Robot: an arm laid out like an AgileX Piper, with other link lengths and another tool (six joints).
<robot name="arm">
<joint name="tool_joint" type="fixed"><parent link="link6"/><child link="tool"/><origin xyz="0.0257 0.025 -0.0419" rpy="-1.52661 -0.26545 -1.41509"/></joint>
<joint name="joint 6" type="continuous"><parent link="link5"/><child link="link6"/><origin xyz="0.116 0 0.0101"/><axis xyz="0.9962 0 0.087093"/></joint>
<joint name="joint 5" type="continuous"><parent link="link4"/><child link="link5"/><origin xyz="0 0 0"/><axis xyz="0 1 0"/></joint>
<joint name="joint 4" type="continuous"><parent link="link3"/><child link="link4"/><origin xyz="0.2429 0 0.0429"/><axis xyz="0.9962 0 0.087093"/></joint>
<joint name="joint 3" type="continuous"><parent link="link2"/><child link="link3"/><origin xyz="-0.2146 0 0.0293"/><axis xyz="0 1 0"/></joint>
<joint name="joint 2" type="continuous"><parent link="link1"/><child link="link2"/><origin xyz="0 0 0"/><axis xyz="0 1 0"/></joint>
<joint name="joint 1" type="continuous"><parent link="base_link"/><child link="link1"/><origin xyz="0 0 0.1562"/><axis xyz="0 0 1"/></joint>
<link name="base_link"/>
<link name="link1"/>
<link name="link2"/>
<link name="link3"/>
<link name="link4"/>
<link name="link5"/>
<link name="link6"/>
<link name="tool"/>
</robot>
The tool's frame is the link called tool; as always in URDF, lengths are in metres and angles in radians. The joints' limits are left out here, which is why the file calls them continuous.
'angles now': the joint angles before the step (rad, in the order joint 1, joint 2, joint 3, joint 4, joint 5, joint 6). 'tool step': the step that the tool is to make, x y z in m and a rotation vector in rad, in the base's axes. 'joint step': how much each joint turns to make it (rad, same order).
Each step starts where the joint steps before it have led.
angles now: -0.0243, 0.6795, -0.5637, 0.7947, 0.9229, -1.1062
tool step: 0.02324, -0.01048, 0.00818, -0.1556, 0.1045, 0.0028
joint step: 0.0718, 0.2110, -0.1920, -0.2354, 0.0214, 0.1404
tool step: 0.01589, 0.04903, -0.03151, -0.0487, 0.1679, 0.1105
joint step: 0.2747, 0.2876, -0.0861, -0.0977, -0.1039, 0.1669
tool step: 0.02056, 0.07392, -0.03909, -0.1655, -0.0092, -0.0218
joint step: 0.3509, 0.3410, -0.1790, -0.4282, -0.1899, 0.5437
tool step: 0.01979, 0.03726, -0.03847, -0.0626, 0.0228, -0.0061
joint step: 0.0734, 0.2712, -0.1664, -0.1132, -0.0447, 0.1476
